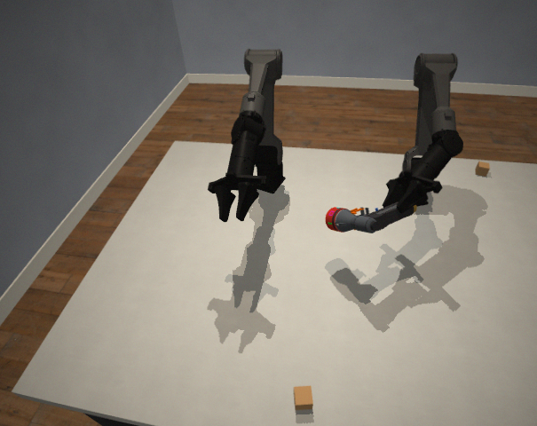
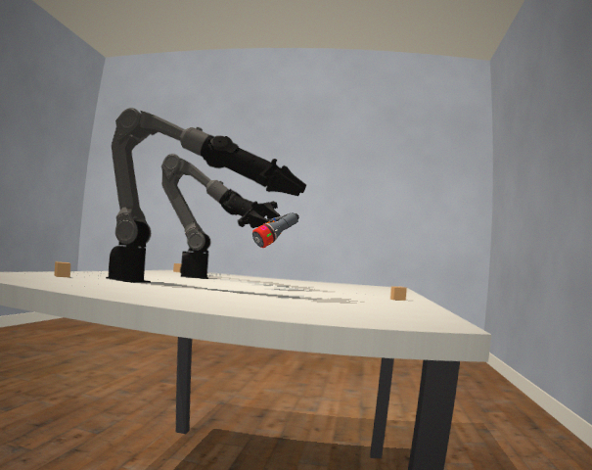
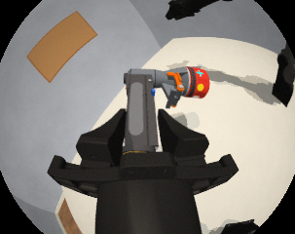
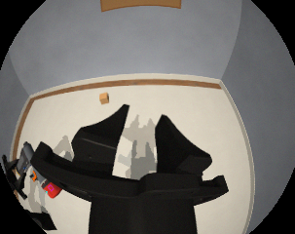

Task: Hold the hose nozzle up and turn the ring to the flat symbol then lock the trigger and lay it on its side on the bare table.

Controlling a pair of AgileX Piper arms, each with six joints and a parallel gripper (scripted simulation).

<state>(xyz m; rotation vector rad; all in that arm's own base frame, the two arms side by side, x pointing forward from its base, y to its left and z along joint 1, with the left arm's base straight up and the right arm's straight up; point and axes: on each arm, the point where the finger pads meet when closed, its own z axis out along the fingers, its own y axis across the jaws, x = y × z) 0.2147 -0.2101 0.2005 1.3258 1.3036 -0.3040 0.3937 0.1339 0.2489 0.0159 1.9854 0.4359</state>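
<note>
My right gripper is now 13 cm past the white trigger bar, 32 cm to the right of it and 7 cm above it. The rest, counted from my right hand: red spray ring (13 cm behind, 22 cm to the left, 10 cm below).
Right now my left hand is 20 mm to the left of the white trigger bar, 20 mm above it and 10 mm short of it. From my left hand the other things lie so: red spray ring: 120 mm to the right, 50 mm below.
</note>
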